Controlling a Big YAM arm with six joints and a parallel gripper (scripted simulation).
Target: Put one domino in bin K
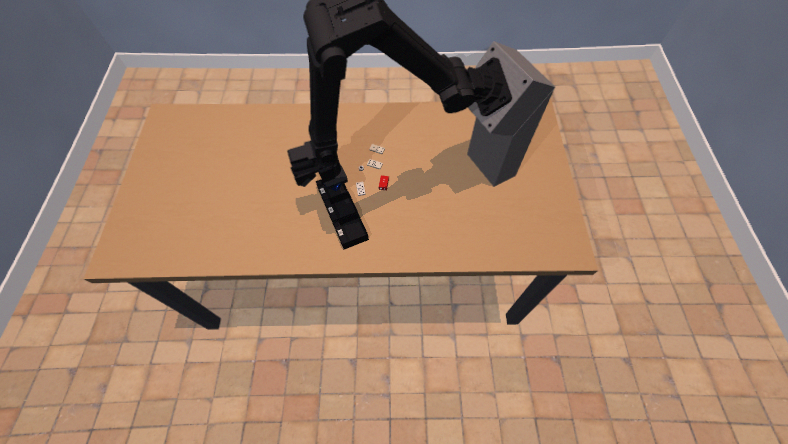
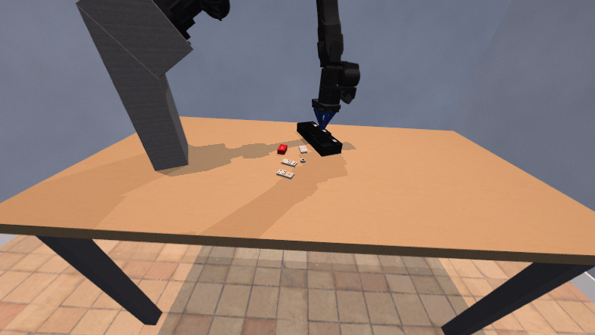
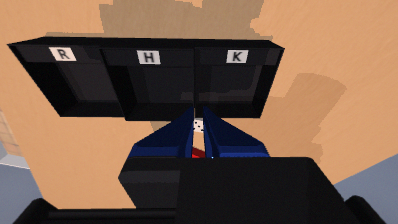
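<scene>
Right now my hand is 20 mm past the black bin, 40 mm to the right of it and 60 mm above it. Round my hand: small red block (140 mm behind, 70 mm to the right, 70 mm below); small grey nut (50 mm behind, 140 mm to the right, 80 mm below).
</scene>
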